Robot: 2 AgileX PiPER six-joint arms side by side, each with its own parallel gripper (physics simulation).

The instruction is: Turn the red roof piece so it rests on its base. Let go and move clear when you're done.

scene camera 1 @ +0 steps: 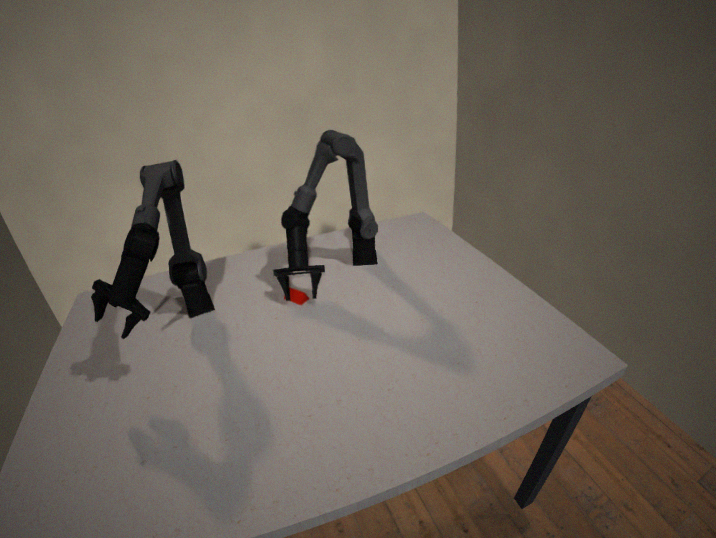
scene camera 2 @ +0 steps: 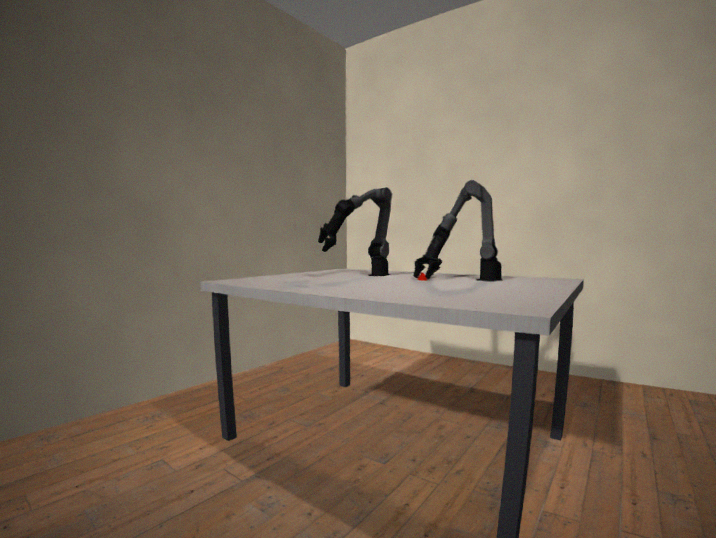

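Note:
The small red roof piece [scene camera 1: 298, 296] [scene camera 2: 422, 277] is on the table top near my left arm's base. In the scene camera 2 view its visible part looks like a triangle with the point up and the wide edge down. My left gripper [scene camera 1: 301, 298] [scene camera 2: 423, 275] is open and low at the table, with its fingertips on either side of the piece. One finger hides part of the piece in the scene camera 1 view; I cannot tell whether they touch. My right gripper [scene camera 1: 111, 328] [scene camera 2: 323, 245] is open and empty, raised above the table at the left of both views.
The grey table [scene camera 1: 370, 439] [scene camera 2: 370, 303] carries both arms. My left arm's base [scene camera 1: 364, 249] [scene camera 2: 490, 270] stands to the right of the piece, and my right arm's base [scene camera 1: 197, 299] [scene camera 2: 379, 266] stands to the left of it. A wall rises behind the arms.

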